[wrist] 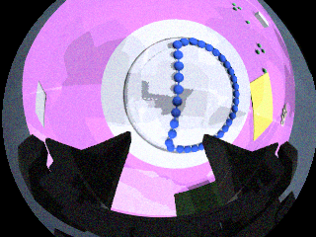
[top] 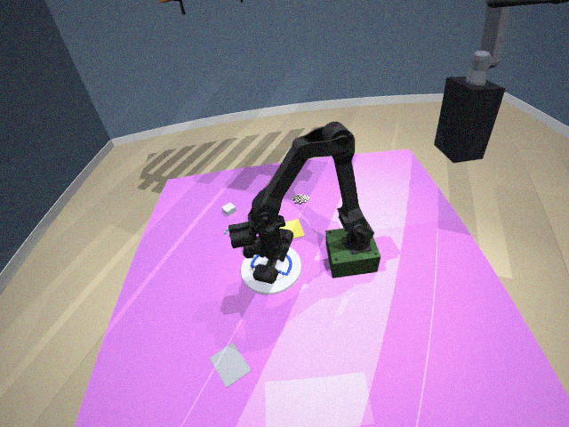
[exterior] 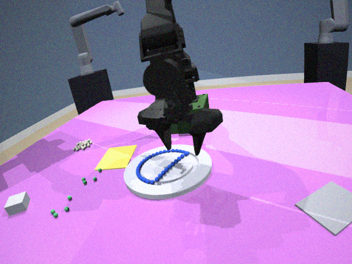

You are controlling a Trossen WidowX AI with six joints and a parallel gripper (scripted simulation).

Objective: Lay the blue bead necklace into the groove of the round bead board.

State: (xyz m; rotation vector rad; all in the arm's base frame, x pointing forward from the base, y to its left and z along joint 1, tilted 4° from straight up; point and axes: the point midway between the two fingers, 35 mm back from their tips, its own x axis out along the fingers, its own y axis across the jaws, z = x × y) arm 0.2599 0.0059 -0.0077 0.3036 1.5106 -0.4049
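The round white bead board lies 40 mm to the right of my gripper tip, 20 mm below it and 20 mm ahead of it. Also, from my gripper tip: yellow sheet (190 mm to the right, 50 mm behind, 30 mm below); then grey tile (270 mm to the left, 170 mm ahead, 30 mm below); then cube (360 mm to the right, 170 mm ahead, 20 mm below).
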